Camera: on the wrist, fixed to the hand. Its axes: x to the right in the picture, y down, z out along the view.
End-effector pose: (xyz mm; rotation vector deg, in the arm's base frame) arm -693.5 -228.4 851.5 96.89 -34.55 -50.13
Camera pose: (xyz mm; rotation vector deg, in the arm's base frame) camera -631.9 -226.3 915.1 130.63 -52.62 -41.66
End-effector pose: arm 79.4 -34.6 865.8 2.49 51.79 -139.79
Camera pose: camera 84.6 -46.9 778.3 15.89 5.35 -152.18
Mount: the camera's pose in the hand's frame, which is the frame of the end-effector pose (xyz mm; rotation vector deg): 19.5 62.6 -59.5 36.86 0.80 -1.65
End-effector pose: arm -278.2 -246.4 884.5 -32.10 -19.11 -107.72
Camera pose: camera -238.9 -313.5 842.1 -5.95 -51.34 -95.93
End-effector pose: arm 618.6 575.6 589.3 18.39 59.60 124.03
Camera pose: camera 544.8 527.3 596.9 33.00 98.66 100.54
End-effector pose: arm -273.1 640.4 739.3 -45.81 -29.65 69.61
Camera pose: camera -262.6 652.0 652.2 -14.31 -5.95 71.44
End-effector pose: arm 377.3 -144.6 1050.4 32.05 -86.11 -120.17
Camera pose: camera 406.7 -217.7 1090.8 46.76 -124.47 -91.14
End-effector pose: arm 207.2 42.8 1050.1 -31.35 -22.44 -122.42
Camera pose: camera 233.8 -33.7 1014.3 -8.80 -59.04 -108.36
